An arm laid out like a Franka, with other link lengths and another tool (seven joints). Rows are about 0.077 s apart.
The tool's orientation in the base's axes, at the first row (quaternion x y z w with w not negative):
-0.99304 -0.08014 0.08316 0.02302
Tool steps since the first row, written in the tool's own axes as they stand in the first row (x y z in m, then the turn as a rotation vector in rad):
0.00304 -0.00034 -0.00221 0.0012 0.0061 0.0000
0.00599 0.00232 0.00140 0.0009 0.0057 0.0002
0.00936 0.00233 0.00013 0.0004 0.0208 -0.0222
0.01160 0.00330 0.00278 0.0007 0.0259 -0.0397
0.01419 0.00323 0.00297 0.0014 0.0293 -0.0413
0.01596 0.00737 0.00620 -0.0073 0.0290 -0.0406
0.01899 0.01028 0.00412 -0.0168 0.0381 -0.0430
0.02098 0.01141 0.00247 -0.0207 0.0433 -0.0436
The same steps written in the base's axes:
0.00328 0.00076 0.00171 0.0021 -0.0058 -0.0006
0.00595 -0.00127 -0.00248 0.0017 -0.0055 -0.0007
0.00945 -0.00077 -0.00178 0.0074 -0.0212 0.0206
0.01133 -0.00127 -0.00481 0.0114 -0.0267 0.0375
0.01381 -0.00078 -0.00541 0.0129 -0.0300 0.0387
0.01563 -0.00447 -0.00912 0.0043 -0.0311 0.0395
0.01938 -0.00691 -0.00773 -0.0032 -0.0417 0.0428
0.02178 -0.00775 -0.00649 -0.0061 -0.0475 0.0437

